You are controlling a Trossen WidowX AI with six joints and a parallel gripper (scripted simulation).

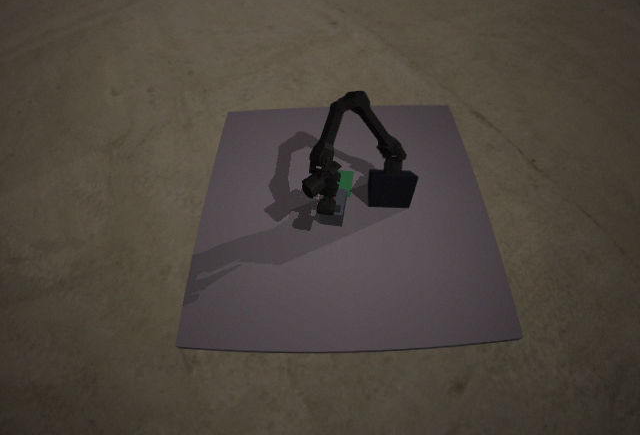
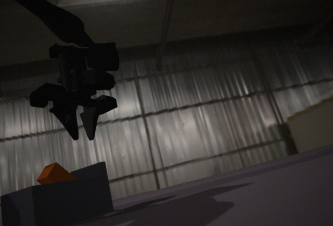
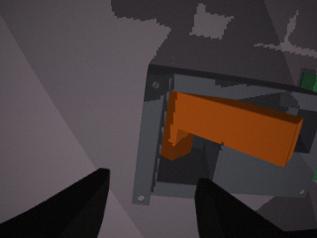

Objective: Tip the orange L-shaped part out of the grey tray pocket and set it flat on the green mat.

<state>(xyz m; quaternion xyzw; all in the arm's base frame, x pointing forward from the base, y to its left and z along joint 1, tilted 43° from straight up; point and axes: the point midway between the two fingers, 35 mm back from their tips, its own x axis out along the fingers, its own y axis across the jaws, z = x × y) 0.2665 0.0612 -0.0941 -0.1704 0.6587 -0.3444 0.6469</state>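
My gripper tip is 100 mm above the orange L-shaped part, 40 mm to the left of it and 20 mm past it. The rest, counted from my gripper tip: green mat 220 mm to the right, 160 mm below, 60 mm behind.
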